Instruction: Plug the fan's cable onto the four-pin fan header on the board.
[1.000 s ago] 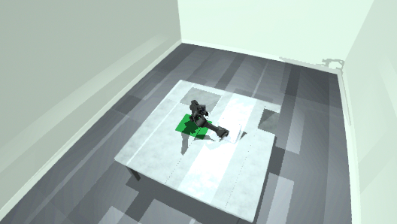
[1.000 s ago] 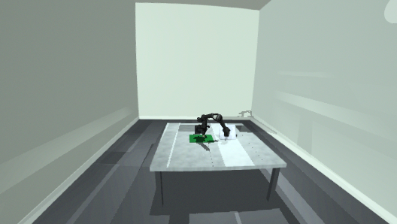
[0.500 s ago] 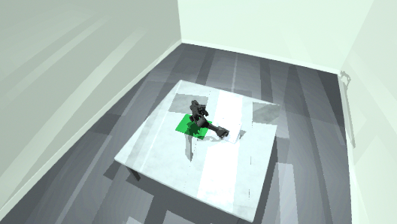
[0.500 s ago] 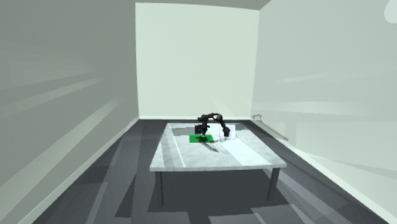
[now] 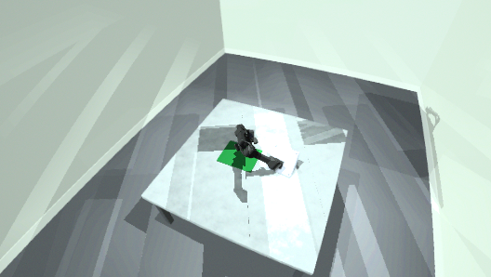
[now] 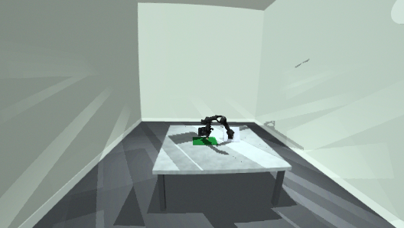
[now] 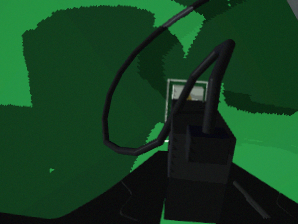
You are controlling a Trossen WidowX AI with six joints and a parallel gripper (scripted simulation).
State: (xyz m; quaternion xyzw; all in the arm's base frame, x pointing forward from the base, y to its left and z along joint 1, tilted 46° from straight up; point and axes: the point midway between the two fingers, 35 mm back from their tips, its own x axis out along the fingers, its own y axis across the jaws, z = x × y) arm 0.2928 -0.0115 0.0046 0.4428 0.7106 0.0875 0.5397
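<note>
The black fan plug lies 1 cm ahead of my gripper tip and 1 cm above it. The rest, counted from my gripper tip: green board (5 cm to the left, 5 cm below, 4 cm ahead); then white four-pin header (4 cm below, 1 cm to the right, 1 cm ahead); then black fan (13 cm to the right, 7 cm ahead, 2 cm above).
</note>
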